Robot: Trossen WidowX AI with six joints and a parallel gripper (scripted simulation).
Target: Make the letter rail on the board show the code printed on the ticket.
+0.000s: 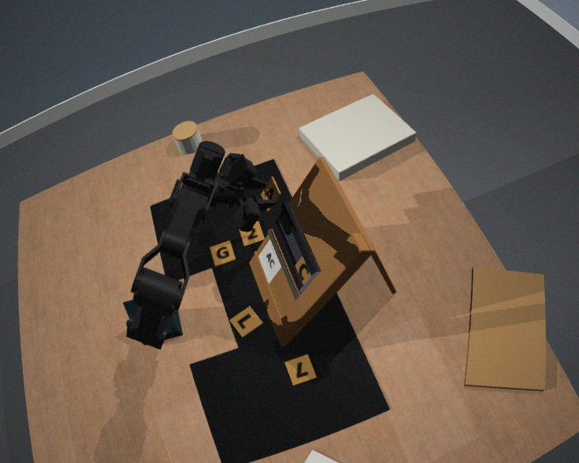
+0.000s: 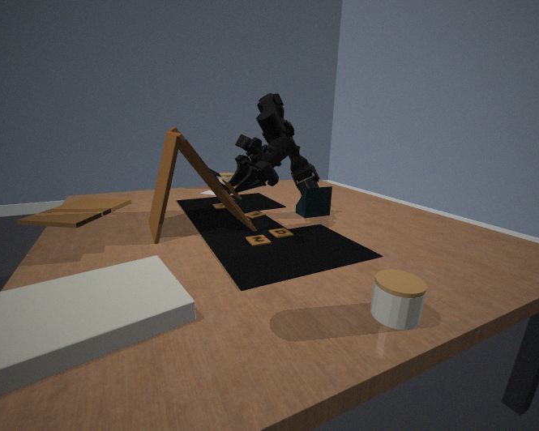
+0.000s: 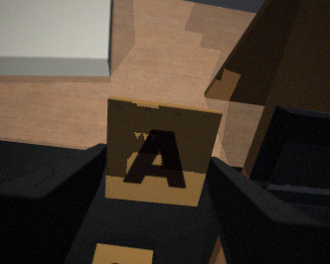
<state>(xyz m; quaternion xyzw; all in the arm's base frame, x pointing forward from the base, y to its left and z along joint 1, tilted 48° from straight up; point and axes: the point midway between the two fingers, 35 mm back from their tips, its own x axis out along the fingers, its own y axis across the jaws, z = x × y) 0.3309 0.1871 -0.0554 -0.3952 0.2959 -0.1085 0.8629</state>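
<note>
Now: the white ticket 5 cm behind my gripper tip, 12 cm to the right of it and 8 cm below it. The rest, counted from my gripper tip: flat tan panel: 43 cm ahead, 46 cm to the right, 15 cm below; black mat: 15 cm behind, 16 cm to the right, 15 cm below; tile: 7 cm behind, 1 cm to the left, 15 cm below.
</note>
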